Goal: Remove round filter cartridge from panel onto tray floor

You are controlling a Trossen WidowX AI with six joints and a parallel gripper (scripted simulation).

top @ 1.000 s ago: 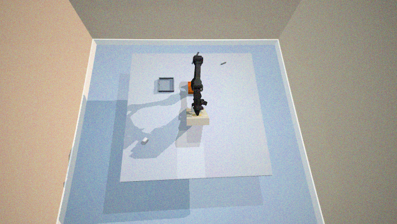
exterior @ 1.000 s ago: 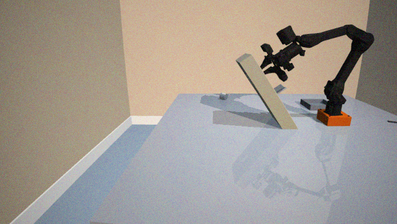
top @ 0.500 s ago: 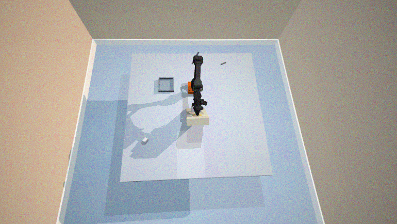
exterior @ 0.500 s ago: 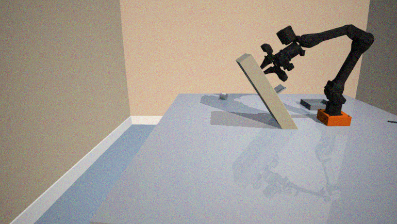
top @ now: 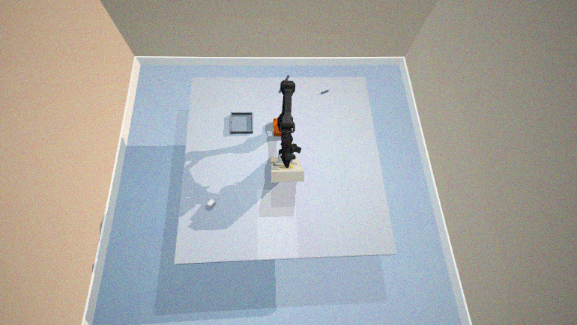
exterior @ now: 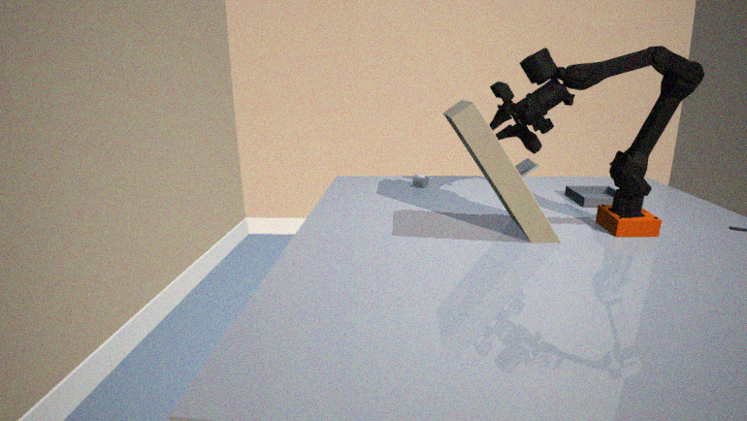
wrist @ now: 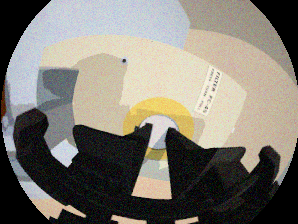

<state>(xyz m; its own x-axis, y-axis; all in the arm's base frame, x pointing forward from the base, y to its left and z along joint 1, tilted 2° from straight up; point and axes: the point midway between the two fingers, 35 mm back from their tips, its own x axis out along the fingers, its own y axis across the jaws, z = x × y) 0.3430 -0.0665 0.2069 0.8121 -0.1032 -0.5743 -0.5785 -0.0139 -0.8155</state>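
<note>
Right now the beige service panel is 40 mm behind my gripper tip and 80 mm below it. From my gripper tip the other things lie so: small grey block 50 mm ahead, 480 mm to the right, 210 mm below; then grey tray 480 mm behind, 210 mm to the right, 230 mm below; then white round filter cartridge 10 mm ahead, 10 mm below.
</note>
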